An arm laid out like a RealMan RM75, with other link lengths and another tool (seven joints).
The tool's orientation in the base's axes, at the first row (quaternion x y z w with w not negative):
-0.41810, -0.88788, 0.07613, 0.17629
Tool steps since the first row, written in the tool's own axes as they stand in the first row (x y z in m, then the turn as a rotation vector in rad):
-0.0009, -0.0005, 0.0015, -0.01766, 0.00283, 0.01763
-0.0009, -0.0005, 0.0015, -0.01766, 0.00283, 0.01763
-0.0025, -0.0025, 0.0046, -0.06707, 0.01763, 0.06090
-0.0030, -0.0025, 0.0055, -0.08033, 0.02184, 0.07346
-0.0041, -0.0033, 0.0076, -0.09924, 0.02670, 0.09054
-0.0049, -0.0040, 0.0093, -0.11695, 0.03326, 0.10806
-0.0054, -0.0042, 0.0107, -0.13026, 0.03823, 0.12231
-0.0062, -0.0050, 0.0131, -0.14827, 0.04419, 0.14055
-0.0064, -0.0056, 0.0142, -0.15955, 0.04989, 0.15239
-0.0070, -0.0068, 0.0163, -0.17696, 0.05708, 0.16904
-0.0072, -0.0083, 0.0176, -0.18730, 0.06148, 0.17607
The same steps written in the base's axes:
-0.0004, -0.0010, -0.0015, 0.00577, -0.01156, -0.02153
-0.0004, -0.0010, -0.0015, 0.00577, -0.01156, -0.02153
-0.0021, -0.0035, -0.0042, 0.02913, -0.03959, -0.07812
-0.0021, -0.0038, -0.0051, 0.03521, -0.04695, -0.09425
-0.0028, -0.0052, -0.0071, 0.04338, -0.05818, -0.11616
-0.0035, -0.0062, -0.0087, 0.05189, -0.06740, -0.13866
-0.0039, -0.0067, -0.0101, 0.05791, -0.07429, -0.15658
-0.0049, -0.0078, -0.0123, 0.06589, -0.08411, -0.17965
-0.0056, -0.0083, -0.0132, 0.07215, -0.08901, -0.19504
-0.0069, -0.0095, -0.0149, 0.08126, -0.09760, -0.21684
-0.0083, -0.0106, -0.0158, 0.08784, -0.10266, -0.22717

